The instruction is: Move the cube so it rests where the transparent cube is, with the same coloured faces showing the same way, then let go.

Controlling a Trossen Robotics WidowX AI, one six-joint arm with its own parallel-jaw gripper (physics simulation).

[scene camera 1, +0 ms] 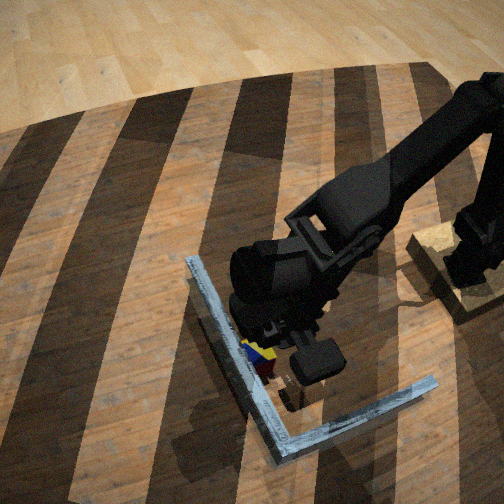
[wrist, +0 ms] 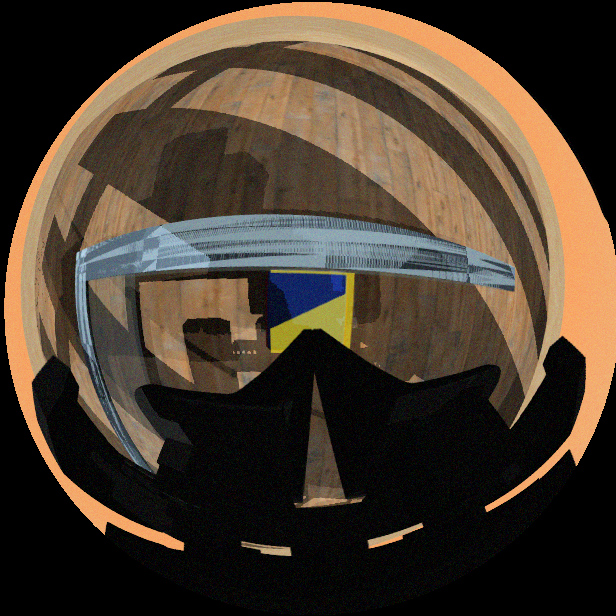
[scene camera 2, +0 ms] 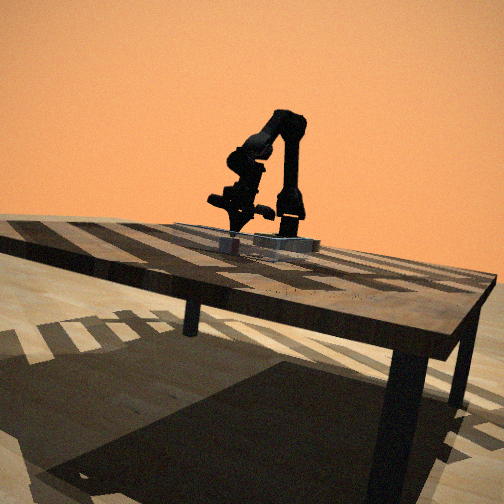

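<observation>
The cube (scene camera 1: 256, 356) (wrist: 301, 298) lies on the table against the inner side of the grey L-shaped rail (scene camera 1: 220, 320) (wrist: 287, 241). Blue and yellow show on top and dark red on its side. The transparent yellow-topped cube (wrist: 313, 327) overlaps it, and I cannot separate the two cleanly. My gripper (scene camera 1: 276, 344) (wrist: 313, 340) (scene camera 2: 233, 229) is shut and empty. Its joined fingertips sit low at the cube's near edge, on the side away from the rail. The arm hides part of the cube in scene camera 1. In scene camera 2 the cube (scene camera 2: 229, 245) is a small block under the gripper.
The rail's second leg (scene camera 1: 370, 412) runs off to the right and closes the corner in front. The arm's base stands on a wooden block (scene camera 1: 432, 245) (scene camera 2: 287, 243) at the right. The striped table (scene camera 2: 350, 300) ends at a near edge, with floor below.
</observation>
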